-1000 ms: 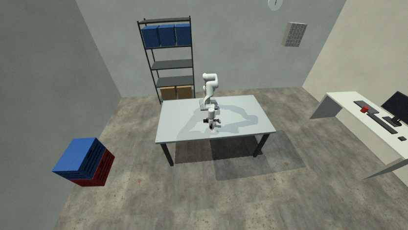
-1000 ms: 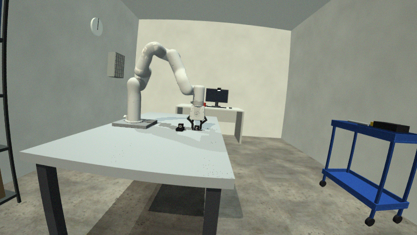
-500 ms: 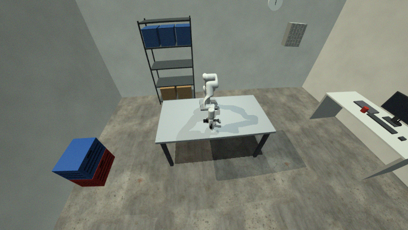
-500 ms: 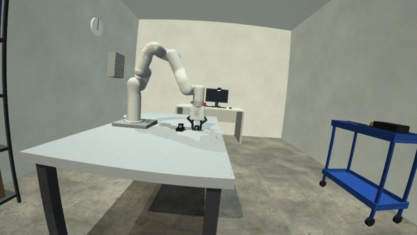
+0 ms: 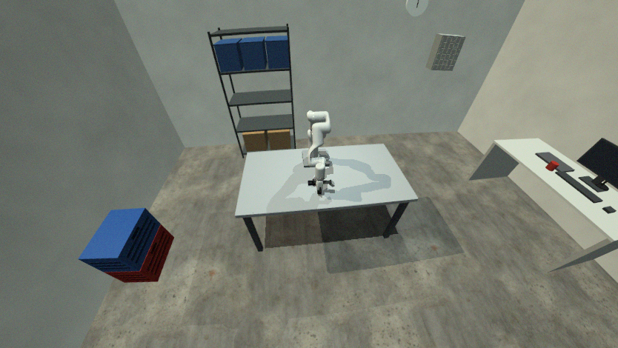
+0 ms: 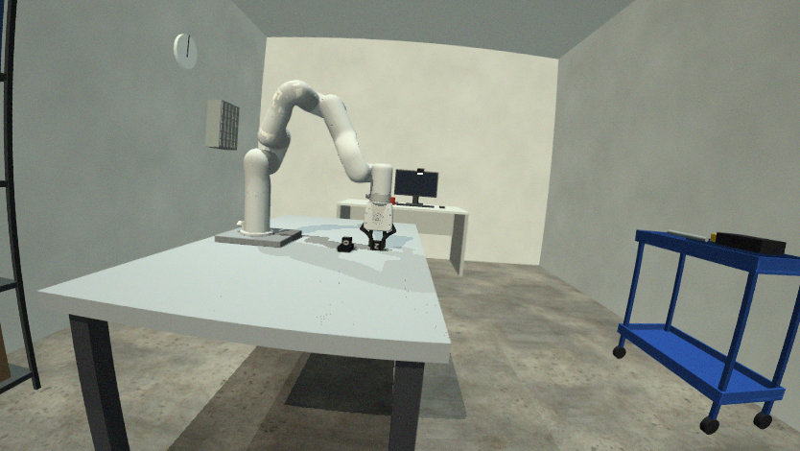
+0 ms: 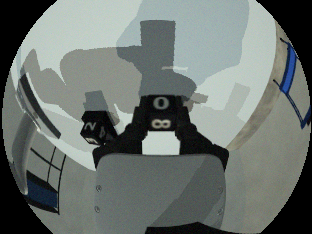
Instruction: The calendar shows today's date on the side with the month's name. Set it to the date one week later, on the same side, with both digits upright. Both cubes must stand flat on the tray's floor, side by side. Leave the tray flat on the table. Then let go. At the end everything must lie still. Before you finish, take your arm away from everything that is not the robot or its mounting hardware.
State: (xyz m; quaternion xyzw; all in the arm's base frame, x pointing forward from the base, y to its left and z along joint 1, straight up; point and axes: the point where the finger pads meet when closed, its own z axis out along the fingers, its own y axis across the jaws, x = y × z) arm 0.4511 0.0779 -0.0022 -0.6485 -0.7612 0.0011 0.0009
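My gripper is now 10 mm above the cube.
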